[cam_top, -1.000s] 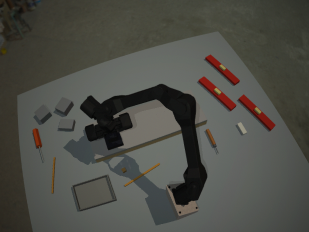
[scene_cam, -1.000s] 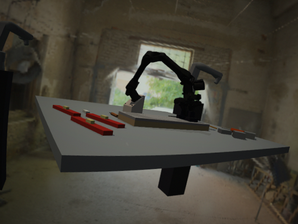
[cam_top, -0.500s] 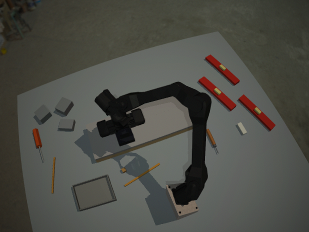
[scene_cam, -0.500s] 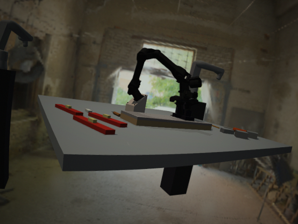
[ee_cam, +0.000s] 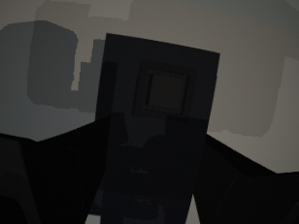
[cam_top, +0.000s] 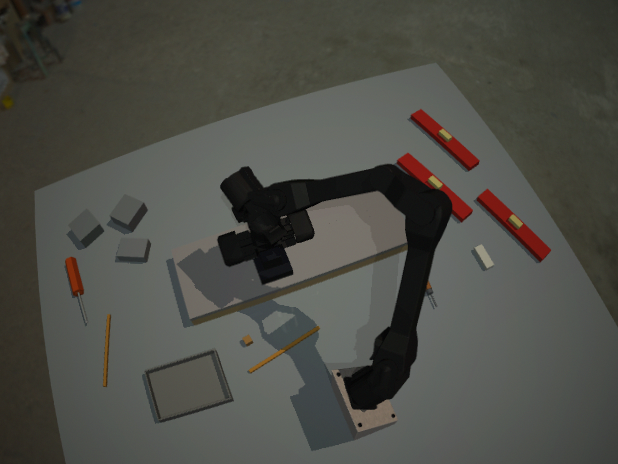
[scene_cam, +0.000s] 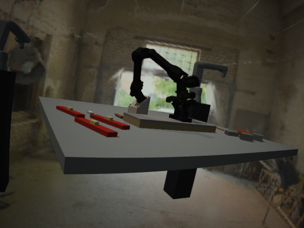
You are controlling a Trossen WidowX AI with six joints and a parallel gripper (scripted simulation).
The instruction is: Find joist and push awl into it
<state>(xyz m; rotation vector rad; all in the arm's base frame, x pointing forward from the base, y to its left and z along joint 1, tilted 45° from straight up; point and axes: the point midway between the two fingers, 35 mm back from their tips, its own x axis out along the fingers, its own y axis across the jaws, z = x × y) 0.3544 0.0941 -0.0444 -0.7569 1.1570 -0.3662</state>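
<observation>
Now: gripper tip 250 mm past the grey tray, 230 mm to the right of it and 50 mm above it. Also, from my gripper tip: square light (20 mm ahead, 30 mm above); then stud finder (10 mm ahead, 20 mm above); then small cube (180 mm behind, 80 mm to the left, 60 mm below).
</observation>
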